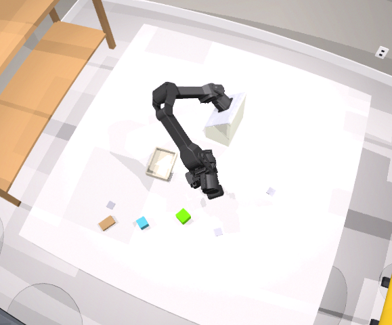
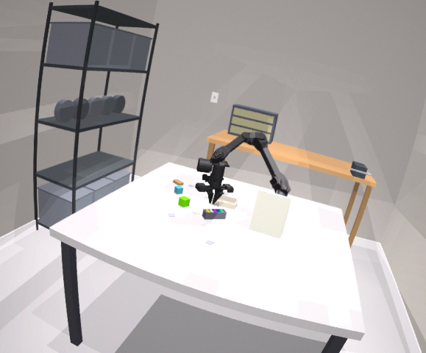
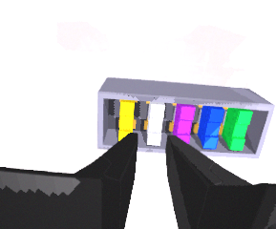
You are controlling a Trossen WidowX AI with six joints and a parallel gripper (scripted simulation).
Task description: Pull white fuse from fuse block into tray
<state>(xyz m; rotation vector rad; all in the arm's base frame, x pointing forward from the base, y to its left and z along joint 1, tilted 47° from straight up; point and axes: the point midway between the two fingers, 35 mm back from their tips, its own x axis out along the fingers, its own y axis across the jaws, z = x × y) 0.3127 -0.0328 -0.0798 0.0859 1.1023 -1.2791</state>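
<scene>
The white fuse lies 1 cm behind my gripper tip and 5 cm below it. Also, from my gripper tip: yellow fuse: 1 cm ahead, 1 cm to the left, 5 cm below; blue fuse: 4 cm behind, 2 cm to the right, 5 cm below; purple fuse: 2 cm behind, 1 cm to the right, 5 cm below.
</scene>
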